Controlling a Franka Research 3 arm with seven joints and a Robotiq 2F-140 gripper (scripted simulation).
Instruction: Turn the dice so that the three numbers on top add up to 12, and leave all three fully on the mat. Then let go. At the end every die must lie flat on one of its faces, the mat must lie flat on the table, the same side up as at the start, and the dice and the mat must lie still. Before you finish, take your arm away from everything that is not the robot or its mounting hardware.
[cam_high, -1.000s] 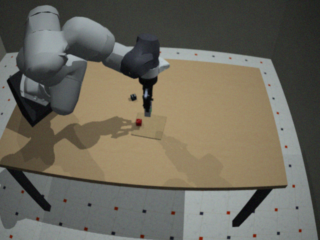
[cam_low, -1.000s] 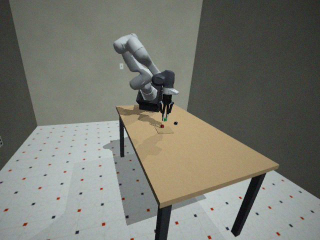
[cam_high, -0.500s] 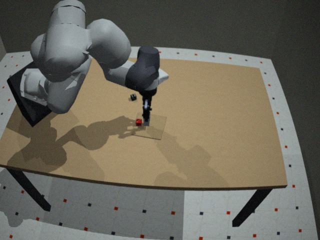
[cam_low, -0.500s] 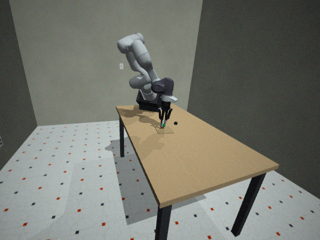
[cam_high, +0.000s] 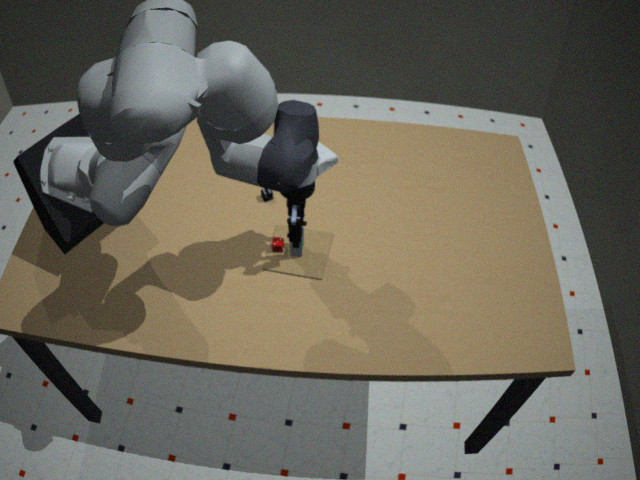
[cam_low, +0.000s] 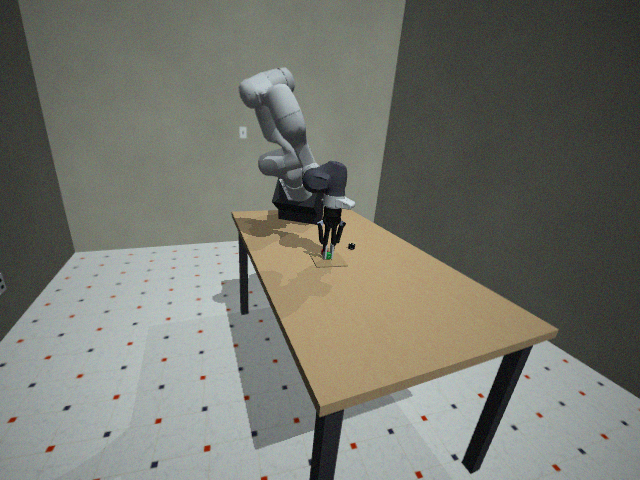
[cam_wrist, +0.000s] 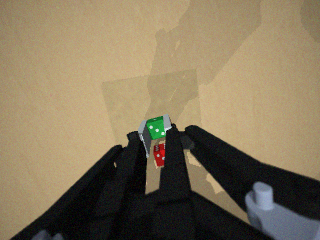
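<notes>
Now: the green die 20 mm below my hand. Round my hand: tan mat: 40 mm below; black die: 190 mm to the left, 30 mm below, 10 mm behind; red die: 40 mm behind, 30 mm below, 20 mm to the left.
</notes>
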